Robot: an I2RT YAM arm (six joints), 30 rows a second.
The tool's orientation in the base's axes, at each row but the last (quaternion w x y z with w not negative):
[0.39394 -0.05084 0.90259 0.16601]
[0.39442 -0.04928 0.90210 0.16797]
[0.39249 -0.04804 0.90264 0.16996]
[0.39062 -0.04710 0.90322 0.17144]
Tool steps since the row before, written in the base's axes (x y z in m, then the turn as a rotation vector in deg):
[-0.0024 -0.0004 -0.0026 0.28 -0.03 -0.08]
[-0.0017 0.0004 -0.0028 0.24 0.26 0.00]
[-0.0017 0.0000 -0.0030 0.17 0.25 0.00]
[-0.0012 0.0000 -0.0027 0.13 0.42 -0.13]
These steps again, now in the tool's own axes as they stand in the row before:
[0.0035 -0.0005 -0.0002 -0.13 -0.11 0.23]
[0.0032 0.0000 0.0007 -0.15 0.19 0.26]
[0.0033 -0.0004 0.0007 -0.11 0.20 0.20]
[0.0028 -0.0005 0.0009 0.02 0.33 0.32]

